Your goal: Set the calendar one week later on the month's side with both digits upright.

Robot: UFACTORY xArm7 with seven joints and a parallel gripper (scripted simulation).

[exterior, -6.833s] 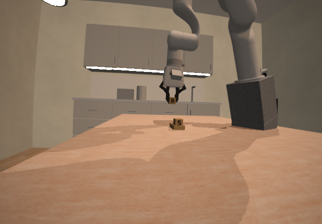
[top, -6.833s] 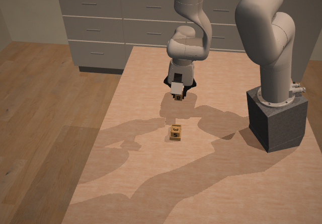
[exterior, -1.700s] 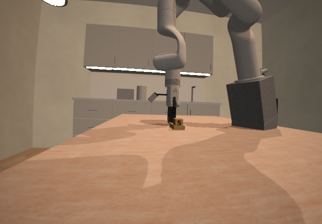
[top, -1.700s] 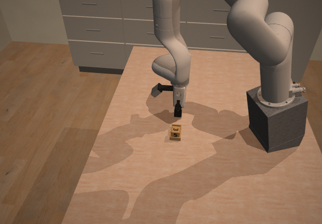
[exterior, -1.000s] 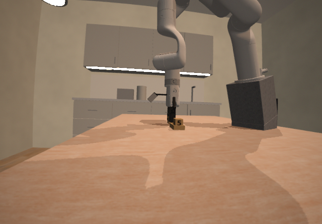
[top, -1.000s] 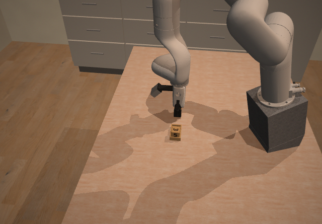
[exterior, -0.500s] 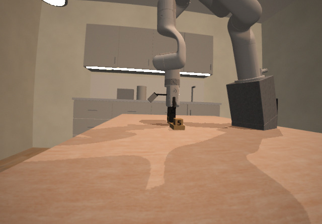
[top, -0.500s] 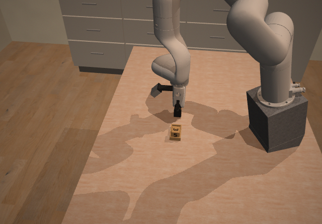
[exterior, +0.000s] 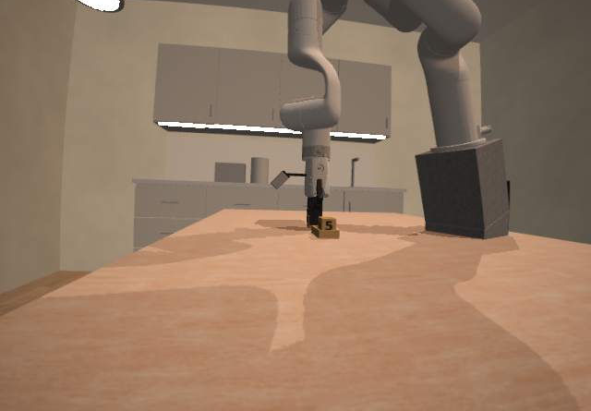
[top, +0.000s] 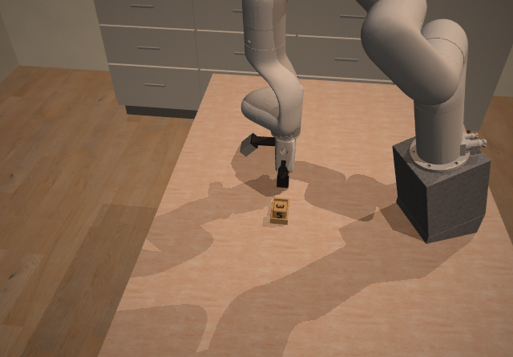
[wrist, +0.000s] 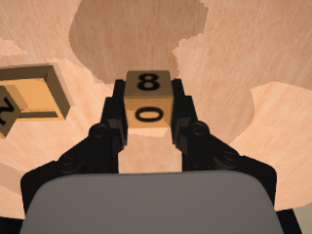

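My hand is 10 mm above the wooden cube.
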